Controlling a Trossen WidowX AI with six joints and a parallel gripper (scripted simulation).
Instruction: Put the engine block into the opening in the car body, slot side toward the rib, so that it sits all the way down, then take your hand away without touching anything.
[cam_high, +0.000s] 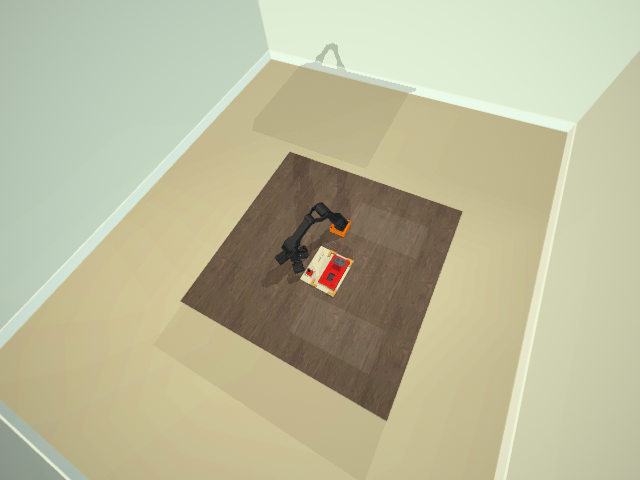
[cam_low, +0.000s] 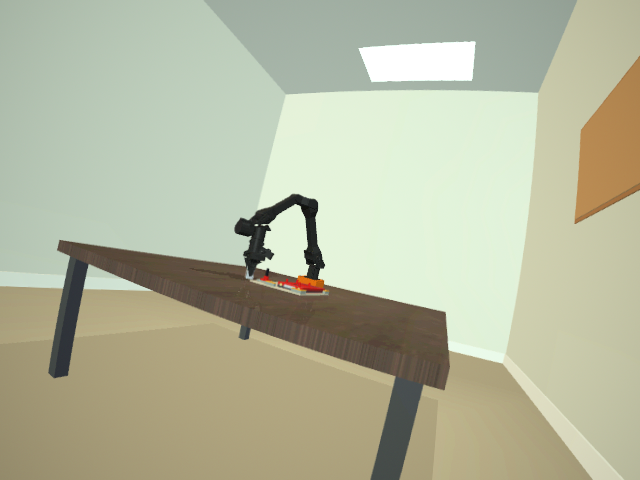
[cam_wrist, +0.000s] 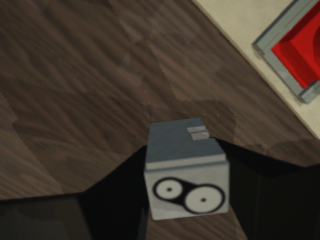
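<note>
Right now my gripper tip is 1 cm to the right of the engine block and 1 cm below it.
</note>
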